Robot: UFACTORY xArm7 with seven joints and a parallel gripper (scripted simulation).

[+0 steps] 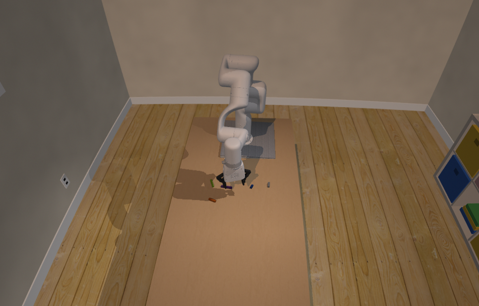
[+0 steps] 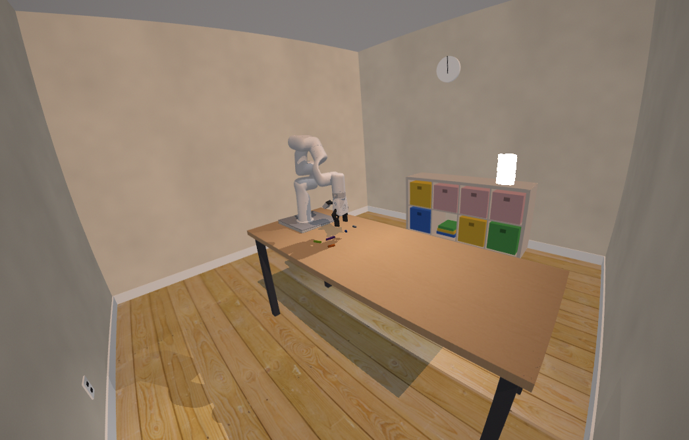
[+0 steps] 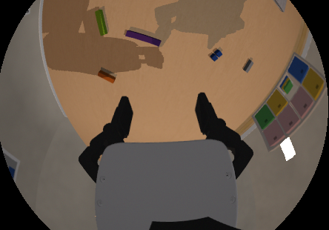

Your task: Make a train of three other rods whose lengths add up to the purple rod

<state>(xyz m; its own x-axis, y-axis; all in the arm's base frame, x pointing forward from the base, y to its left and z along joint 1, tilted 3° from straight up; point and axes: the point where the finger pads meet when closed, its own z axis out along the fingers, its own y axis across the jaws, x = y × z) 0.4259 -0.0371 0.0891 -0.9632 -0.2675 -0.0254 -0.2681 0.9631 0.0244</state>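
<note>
The orange rod is 30 mm ahead of my hand, 120 mm to the right of it and 100 mm below it. Also, from my hand: grey rod (80 mm behind, 180 mm to the left, 100 mm below); lime rod (80 mm behind, 130 mm to the right, 100 mm below); purple rod (60 mm behind, 50 mm to the right, 100 mm below).
</note>
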